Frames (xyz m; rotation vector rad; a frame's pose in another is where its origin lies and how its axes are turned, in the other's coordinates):
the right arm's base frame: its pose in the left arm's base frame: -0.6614 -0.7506 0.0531 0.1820 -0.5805 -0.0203
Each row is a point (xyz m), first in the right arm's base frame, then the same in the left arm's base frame.
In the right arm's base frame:
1: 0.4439 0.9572 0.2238
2: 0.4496 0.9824 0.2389
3: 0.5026 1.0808 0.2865
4: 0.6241 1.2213 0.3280
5: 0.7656 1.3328 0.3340
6: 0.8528 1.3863 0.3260
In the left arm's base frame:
1: -0.4433 0.1229 0.6471
2: -0.4476 0.1448 0.6671
3: -0.4325 0.2300 0.7523
4: -0.3581 0.3528 0.8772
5: -0.2466 0.4515 0.9788
6: -0.1710 0.4994 1.0291

